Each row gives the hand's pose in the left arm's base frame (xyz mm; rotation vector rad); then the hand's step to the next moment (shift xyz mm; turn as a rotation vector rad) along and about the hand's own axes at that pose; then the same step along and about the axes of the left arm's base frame.
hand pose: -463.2 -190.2 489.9 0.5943 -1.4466 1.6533
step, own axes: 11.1 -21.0 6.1 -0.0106 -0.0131 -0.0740
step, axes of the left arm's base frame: 10.4 -3.1 22.0 0.0292 0.0678 -0.0175
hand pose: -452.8 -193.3 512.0 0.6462 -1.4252 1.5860
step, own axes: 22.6 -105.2 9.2 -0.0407 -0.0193 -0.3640
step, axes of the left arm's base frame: 78.4 -8.0 73.9 0.0993 0.3389 -0.0992
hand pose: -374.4 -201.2 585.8 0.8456 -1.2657 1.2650
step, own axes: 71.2 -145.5 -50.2 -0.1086 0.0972 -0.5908
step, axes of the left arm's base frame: 141.1 37.6 86.3 0.0427 0.5637 -0.2251
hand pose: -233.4 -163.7 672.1 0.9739 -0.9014 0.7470
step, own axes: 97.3 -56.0 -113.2 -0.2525 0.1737 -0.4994
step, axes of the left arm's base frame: 123.3 94.8 34.9 -0.1120 0.4906 -0.3001
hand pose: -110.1 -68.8 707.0 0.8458 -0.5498 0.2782
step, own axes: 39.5 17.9 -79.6 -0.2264 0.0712 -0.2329
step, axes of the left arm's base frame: 52.4 73.4 -9.2 -0.1378 0.2206 -0.2072
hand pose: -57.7 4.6 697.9 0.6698 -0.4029 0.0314
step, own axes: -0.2 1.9 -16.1 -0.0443 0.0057 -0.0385
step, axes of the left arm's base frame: 5.2 11.3 -10.4 -0.0282 0.0324 -0.0404
